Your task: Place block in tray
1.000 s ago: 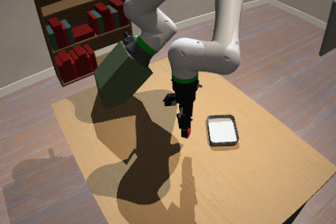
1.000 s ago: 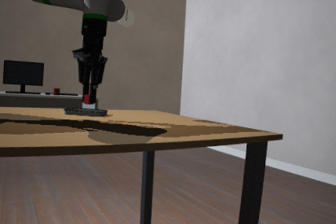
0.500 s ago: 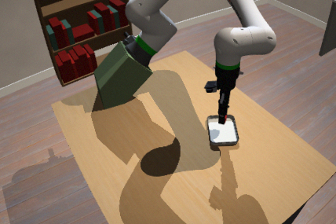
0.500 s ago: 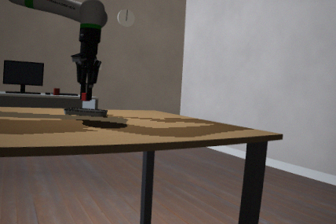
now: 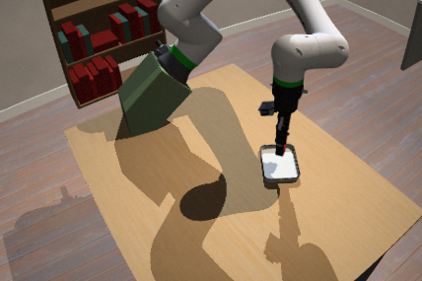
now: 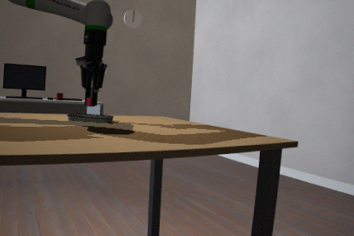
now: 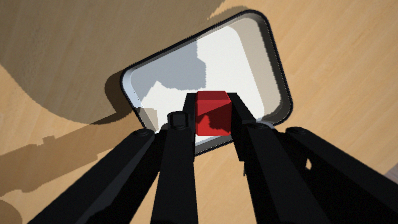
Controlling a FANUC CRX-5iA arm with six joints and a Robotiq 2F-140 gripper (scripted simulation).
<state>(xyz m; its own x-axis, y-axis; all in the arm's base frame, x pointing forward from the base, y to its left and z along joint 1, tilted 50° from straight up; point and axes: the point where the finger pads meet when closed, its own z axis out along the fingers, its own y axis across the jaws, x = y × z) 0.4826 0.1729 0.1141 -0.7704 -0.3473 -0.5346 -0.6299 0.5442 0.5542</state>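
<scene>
The white tray lies 8 cm below my hand. Also, from my hand: red block: 2 cm below.
</scene>
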